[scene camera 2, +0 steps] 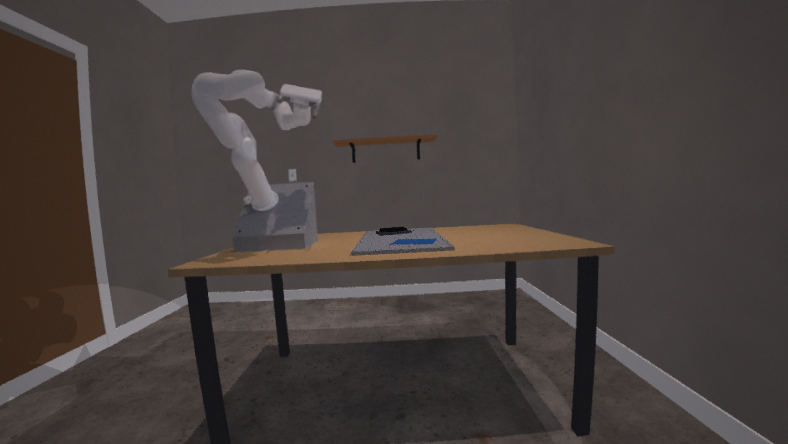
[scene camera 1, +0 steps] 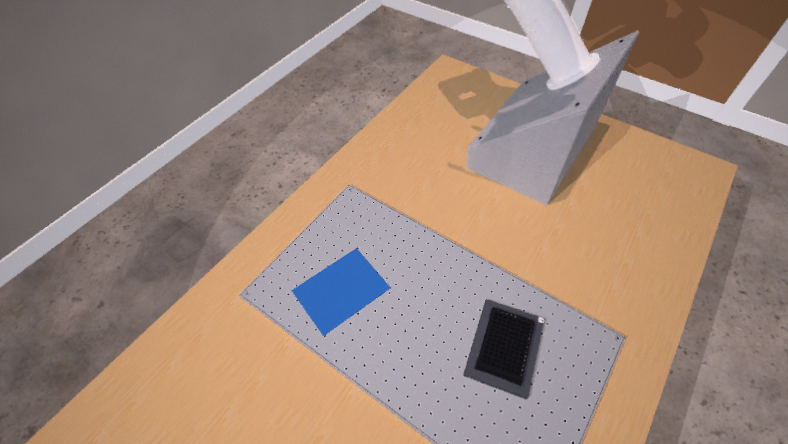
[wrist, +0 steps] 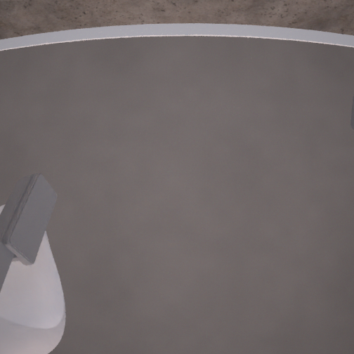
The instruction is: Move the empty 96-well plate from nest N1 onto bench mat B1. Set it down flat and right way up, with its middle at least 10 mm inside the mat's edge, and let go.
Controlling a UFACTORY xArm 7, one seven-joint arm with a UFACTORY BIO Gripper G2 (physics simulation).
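Seen in the pictures: end effector, tool point: (scene camera 2: 294, 109); arm's base, origin of the base link: (scene camera 2: 265, 201) (scene camera 1: 573, 73).
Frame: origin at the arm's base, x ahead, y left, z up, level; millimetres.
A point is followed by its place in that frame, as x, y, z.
The black 96-well plate (scene camera 1: 502, 344) {617, 72, -185} (scene camera 2: 392, 228) {610, 77, -176} lies flat in the dark grey nest (scene camera 1: 496, 381) {686, 85, -189}, towards the right of the pegboard in scene camera 1. The nest has a small white mark at one corner. The blue mat (scene camera 1: 340, 292) {658, -269, -198} (scene camera 2: 413, 241) {647, -274, -199} lies flat on the left part of the pegboard, apart from the nest, with nothing on it. My gripper (scene camera 2: 316, 110) (wrist: 192, 165) is open and empty, high above the table and far from the plate. In the wrist view its fingers show at the left and right edges, and neither plate nor mat shows.
The perforated grey board (scene camera 1: 419, 308) {615, -104, -200} (scene camera 2: 366, 246) {450, -302, -201} lies on the wooden table (scene camera 1: 193, 375) {933, -439, -214} (scene camera 2: 523, 242) {1059, -421, -214}. The arm's grey wedge base (scene camera 1: 512, 159) {212, -55, -116} (scene camera 2: 272, 239) {54, -149, -165} stands beside the board. A wall shelf (scene camera 2: 384, 140) hangs behind the table. The wrist view faces a grey wall (wrist: 200, 125).
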